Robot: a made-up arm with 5 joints.
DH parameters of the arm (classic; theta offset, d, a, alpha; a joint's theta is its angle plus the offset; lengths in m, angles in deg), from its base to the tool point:
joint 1: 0 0.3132 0 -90
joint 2: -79.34 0 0.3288 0
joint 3: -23.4 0 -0.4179 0
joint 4: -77.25 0 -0.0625 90
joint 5: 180 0.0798 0 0
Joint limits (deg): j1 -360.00..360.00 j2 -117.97..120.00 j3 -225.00..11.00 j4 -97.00..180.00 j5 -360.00..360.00
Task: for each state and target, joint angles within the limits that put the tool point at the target. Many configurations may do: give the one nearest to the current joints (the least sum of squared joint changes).
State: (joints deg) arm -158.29 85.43 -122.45 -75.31 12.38
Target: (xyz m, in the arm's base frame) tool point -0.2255 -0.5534 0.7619
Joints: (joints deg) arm -112.17 43.91 -145.31 -71.20 12.38
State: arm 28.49 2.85 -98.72 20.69 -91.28
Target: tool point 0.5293 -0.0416 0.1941
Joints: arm -4.49 24.12 -53.68 29.81 -91.28
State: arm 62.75 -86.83 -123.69 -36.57 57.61
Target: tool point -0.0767 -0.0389 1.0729
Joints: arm 26.89 -41.74 -105.96 -27.96 57.61
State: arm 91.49 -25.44 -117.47 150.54 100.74
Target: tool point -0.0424 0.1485 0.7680
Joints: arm 105.94 -39.72 -77.53 158.70 100.74
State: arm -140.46 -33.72 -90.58 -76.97 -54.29
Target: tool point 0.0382 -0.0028 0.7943
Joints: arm -184.19 -65.82 -49.89 -97.00 -54.29
